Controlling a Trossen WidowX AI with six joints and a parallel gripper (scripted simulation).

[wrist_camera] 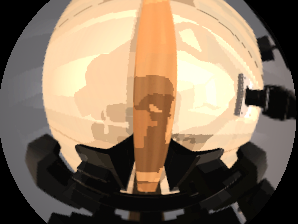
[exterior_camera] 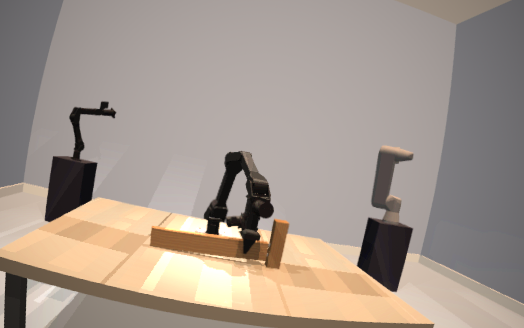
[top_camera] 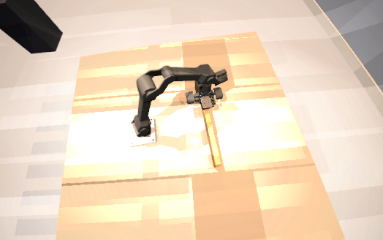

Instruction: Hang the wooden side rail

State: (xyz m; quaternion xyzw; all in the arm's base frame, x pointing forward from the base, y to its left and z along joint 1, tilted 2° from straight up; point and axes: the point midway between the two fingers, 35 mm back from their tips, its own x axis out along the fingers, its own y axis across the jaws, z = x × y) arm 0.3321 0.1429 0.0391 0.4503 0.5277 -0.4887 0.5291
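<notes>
The headboard post is 10 mm behind my gripper tip, 110 mm to the left of it and 40 mm above it.
</notes>
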